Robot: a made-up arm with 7 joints.
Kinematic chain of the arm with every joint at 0, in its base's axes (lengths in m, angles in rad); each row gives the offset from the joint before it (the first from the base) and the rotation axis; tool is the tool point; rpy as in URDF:
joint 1: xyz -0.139 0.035 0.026 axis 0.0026 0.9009 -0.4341
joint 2: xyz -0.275 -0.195 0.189 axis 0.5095 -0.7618 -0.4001
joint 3: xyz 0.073 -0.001 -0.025 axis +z
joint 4: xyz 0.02 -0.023 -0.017 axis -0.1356 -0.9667 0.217
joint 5: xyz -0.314 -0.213 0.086 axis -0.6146 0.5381 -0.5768
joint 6: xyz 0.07 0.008 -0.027 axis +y
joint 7: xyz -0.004 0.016 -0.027 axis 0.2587 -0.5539 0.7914
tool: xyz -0.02 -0.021 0.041 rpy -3.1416 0 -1.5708
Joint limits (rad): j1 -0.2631..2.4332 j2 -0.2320..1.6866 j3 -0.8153..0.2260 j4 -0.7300..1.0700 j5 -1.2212..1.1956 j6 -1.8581..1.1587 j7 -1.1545..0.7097
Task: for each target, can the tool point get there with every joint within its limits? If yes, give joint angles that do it. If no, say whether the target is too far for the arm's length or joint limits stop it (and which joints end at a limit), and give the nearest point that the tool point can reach.
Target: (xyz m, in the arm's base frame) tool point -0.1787 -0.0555 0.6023
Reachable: yes | joints 1.5714 0.8427 -0.0679 -0.4115 -0.6044 -1.3233 0.2912
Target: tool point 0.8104 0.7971 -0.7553
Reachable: no: too far | nearest point 0.1610 0.1829 0.1533 | short by 1.275 m
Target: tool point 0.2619 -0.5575 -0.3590
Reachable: no: joint limits stop it (at a limit: joint 1, joint 2, joint 3, joint 4, joint 5, joint 6) | nearest point -0.1038 -0.3642 -0.1276 | short by 0.474 m
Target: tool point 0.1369 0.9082 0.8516
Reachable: no: too far | nearest point -0.0084 0.2206 0.5297 | short by 0.773 m
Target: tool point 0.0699 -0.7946 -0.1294
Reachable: no: joint limits stop it (at a limit: joint 1, joint 3, joint 4, joint 5, joint 6) | nearest point -0.2825 -0.5454 -0.1049 | short by 0.432 m
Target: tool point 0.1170 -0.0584 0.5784
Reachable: yes | joints 1.8790 0.1170 -0.4831 -0.1073 -1.0022 -0.8951 0.1200
